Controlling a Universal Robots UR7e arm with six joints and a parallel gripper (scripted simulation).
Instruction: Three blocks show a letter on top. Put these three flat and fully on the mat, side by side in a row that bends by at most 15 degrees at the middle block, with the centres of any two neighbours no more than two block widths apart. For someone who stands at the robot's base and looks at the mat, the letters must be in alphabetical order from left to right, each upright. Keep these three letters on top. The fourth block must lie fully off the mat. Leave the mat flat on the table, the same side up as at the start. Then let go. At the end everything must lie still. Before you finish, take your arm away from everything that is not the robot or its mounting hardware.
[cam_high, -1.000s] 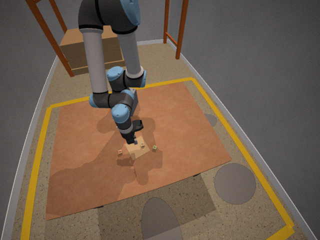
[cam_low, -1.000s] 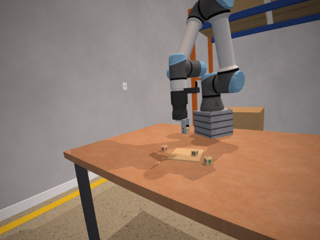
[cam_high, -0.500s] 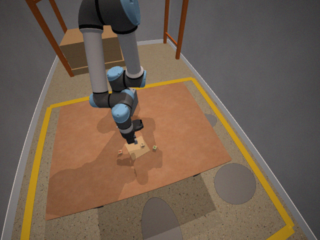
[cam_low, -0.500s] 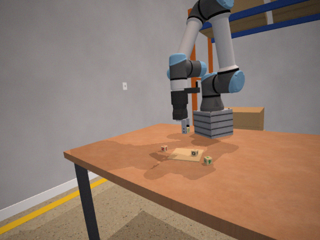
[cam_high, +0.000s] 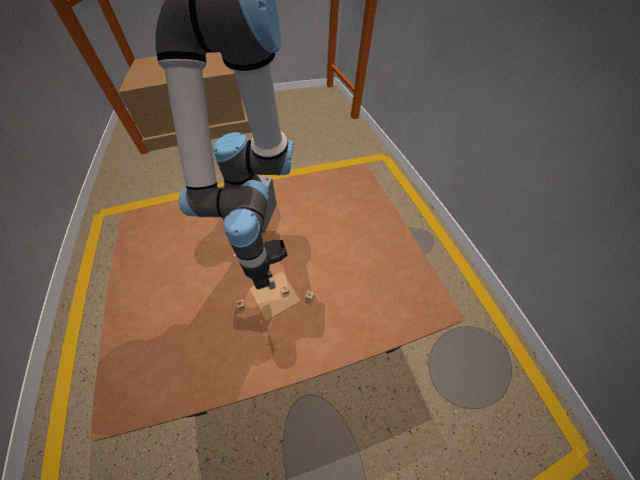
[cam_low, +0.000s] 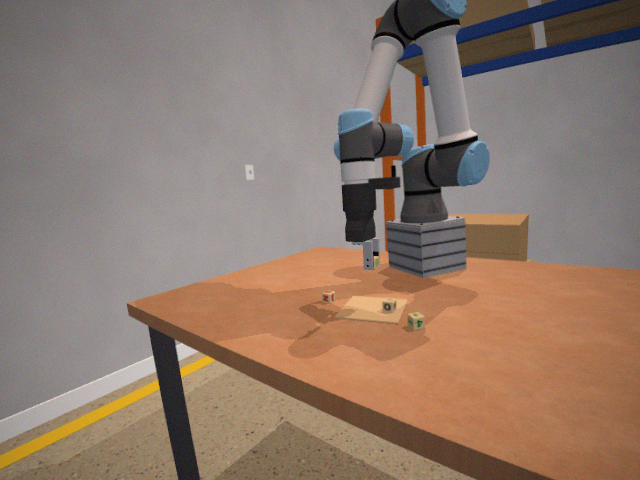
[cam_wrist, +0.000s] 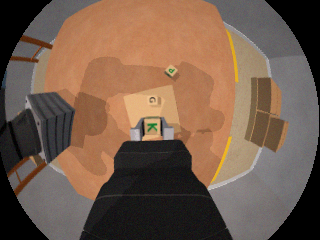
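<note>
Right now the tan mat is 120 mm below my hand.
</note>
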